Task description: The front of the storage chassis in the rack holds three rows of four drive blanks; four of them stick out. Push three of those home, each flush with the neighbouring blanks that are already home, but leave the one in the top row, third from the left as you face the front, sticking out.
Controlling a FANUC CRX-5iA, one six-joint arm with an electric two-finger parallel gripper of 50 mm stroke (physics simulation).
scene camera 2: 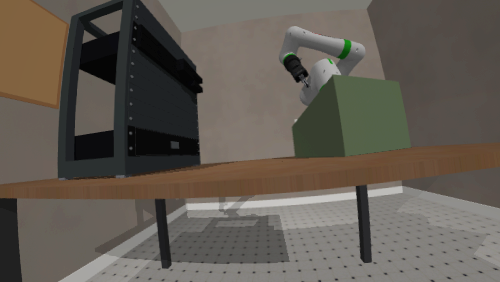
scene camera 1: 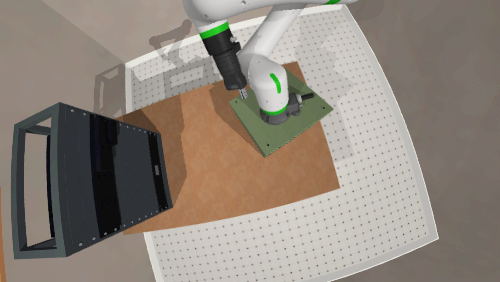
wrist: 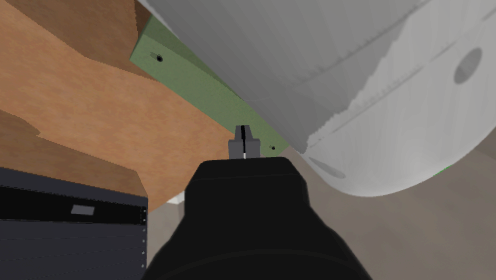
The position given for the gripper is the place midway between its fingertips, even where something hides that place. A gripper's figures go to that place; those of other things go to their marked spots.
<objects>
The gripper (scene camera 1: 245, 97): 64 cm from the lens. A dark rack (scene camera 1: 104, 176): 78 cm from the lens.
</objects>
